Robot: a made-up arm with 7 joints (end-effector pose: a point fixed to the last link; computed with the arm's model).
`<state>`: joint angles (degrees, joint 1 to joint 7).
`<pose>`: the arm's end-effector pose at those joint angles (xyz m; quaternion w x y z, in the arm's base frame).
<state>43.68 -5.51 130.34 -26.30 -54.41 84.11 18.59</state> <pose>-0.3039 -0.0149 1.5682 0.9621 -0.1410 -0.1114 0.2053</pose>
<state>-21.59 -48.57 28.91 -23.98 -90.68 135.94 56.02</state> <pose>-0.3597 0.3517 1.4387 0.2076 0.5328 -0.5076 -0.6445</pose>
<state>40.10 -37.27 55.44 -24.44 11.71 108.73 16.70</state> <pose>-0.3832 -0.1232 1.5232 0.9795 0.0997 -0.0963 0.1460</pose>
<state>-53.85 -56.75 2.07 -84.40 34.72 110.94 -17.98</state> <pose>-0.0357 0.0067 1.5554 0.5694 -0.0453 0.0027 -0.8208</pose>
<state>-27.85 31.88 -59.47 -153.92 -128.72 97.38 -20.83</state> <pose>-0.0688 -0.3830 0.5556 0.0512 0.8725 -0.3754 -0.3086</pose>
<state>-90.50 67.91 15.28 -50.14 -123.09 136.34 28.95</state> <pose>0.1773 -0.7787 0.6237 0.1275 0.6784 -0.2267 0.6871</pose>
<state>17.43 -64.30 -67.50 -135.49 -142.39 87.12 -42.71</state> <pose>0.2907 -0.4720 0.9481 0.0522 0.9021 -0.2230 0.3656</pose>
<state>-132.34 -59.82 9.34 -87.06 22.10 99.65 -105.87</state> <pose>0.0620 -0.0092 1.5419 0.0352 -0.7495 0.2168 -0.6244</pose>
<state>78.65 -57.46 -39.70 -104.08 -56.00 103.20 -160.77</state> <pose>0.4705 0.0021 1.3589 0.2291 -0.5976 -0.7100 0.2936</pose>
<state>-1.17 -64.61 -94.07 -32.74 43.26 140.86 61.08</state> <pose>-0.7588 -0.2512 1.0378 0.2350 0.9330 -0.1719 -0.2117</pose>
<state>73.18 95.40 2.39 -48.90 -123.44 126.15 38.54</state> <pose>0.1538 0.6455 0.2575 0.5448 -0.4696 -0.6657 -0.1987</pose>
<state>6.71 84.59 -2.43 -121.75 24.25 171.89 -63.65</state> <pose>0.3481 -0.0850 0.2262 0.5309 -0.7166 0.4452 -0.0797</pose>
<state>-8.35 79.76 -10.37 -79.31 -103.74 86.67 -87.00</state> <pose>0.5956 -0.2348 0.2918 0.1388 0.8179 -0.0742 -0.5535</pose>
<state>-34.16 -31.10 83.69 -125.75 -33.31 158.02 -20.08</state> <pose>0.2727 0.5429 0.9261 0.6001 -0.6282 -0.4304 -0.2447</pose>
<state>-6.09 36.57 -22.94 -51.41 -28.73 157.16 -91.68</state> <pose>0.7443 -0.1918 1.2031 0.2550 -0.8483 -0.3543 -0.2996</pose>
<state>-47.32 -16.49 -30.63 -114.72 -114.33 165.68 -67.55</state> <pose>0.1997 -0.4796 1.0576 0.0538 -0.9978 -0.0046 -0.0395</pose>
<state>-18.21 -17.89 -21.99 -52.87 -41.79 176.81 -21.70</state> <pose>0.1068 -0.0970 1.5780 0.1040 -0.2328 -0.4930 -0.8318</pose>
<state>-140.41 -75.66 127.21 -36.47 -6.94 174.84 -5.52</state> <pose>0.6842 0.4232 0.8399 0.6628 -0.4156 -0.3411 -0.5212</pose>
